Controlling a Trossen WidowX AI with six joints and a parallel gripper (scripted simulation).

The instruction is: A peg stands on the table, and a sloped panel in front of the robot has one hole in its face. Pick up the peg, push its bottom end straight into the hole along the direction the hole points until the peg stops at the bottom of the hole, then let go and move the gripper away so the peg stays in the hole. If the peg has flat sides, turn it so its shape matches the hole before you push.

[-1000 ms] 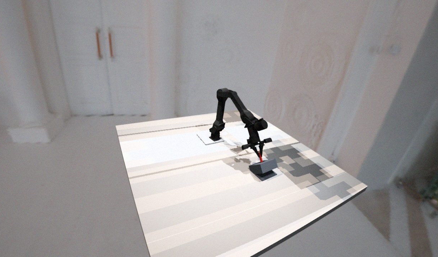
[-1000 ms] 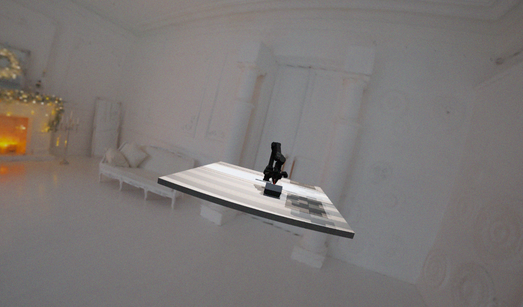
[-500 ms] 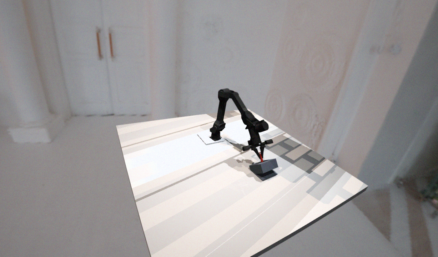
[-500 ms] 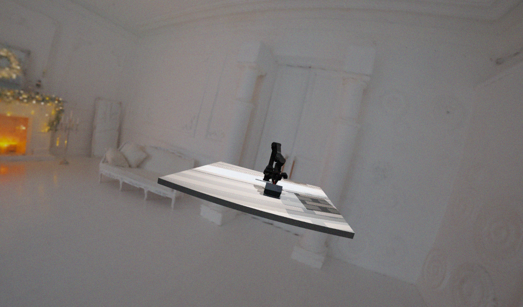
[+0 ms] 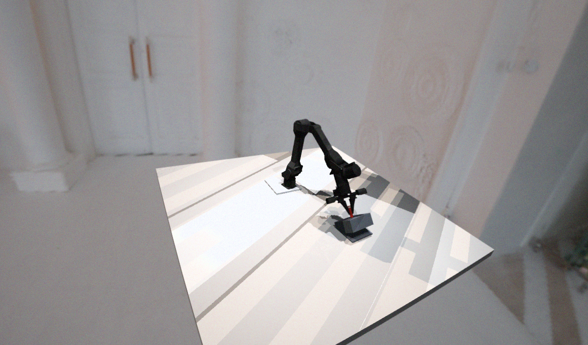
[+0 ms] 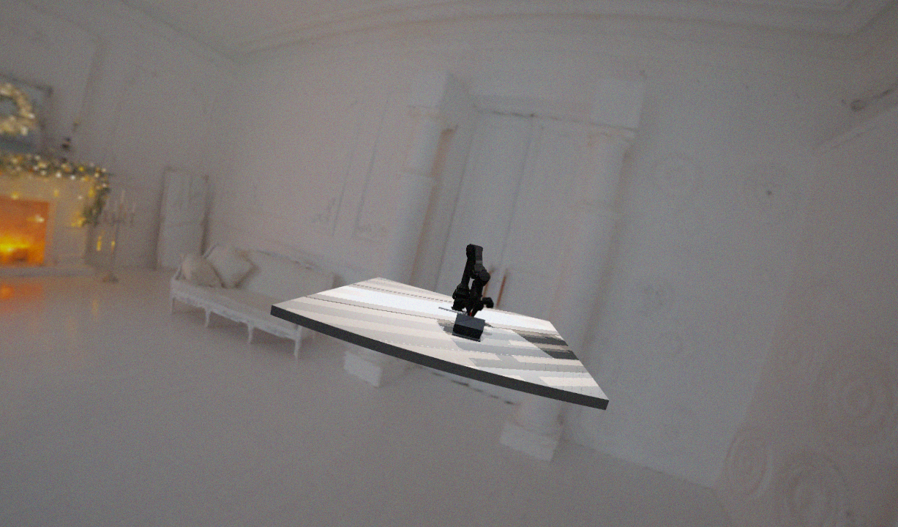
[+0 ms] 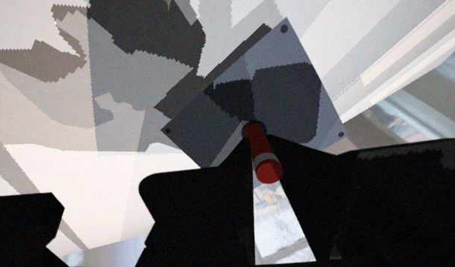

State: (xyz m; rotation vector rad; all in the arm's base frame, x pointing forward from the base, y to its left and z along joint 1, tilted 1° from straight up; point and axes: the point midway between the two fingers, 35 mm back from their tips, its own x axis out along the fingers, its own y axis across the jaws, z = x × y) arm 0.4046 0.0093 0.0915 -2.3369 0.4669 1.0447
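Now: the grey sloped panel 3 cm below my gripper tip and 3 cm ahead of it. Round my gripper tip: red round peg: 1 cm behind, 1 cm above.
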